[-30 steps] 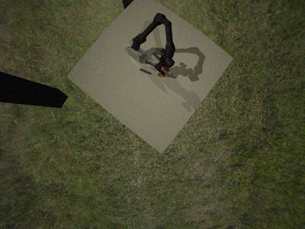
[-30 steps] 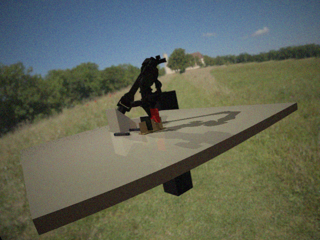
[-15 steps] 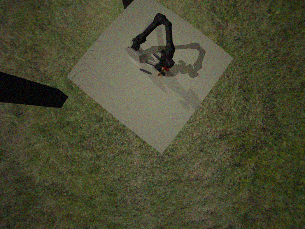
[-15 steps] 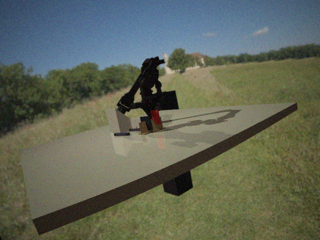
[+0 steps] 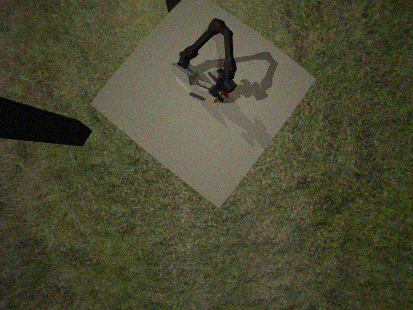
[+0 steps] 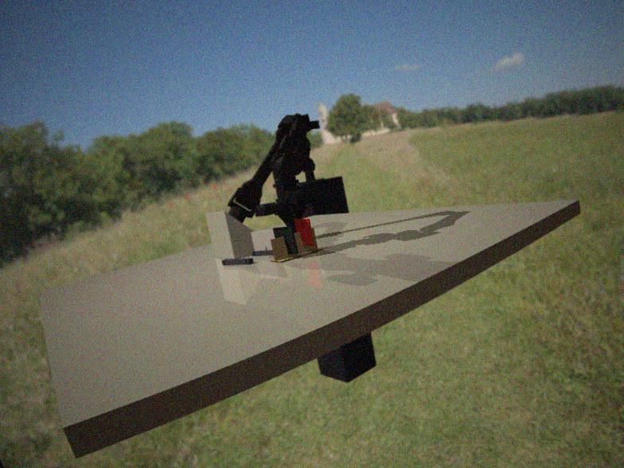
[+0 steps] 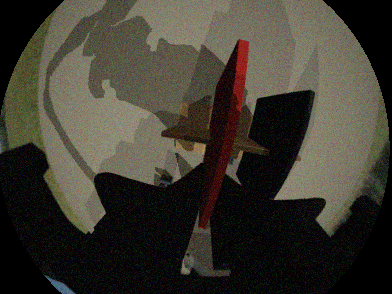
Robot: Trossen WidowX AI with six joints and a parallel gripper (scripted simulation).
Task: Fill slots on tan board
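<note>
The tan board is 30 mm to the right of my gripper tip, 20 mm below it and 20 mm ahead of it. Round my gripper tip: dark board (50 mm to the right, 20 mm ahead, 10 mm below); then red board (30 mm ahead).
</note>
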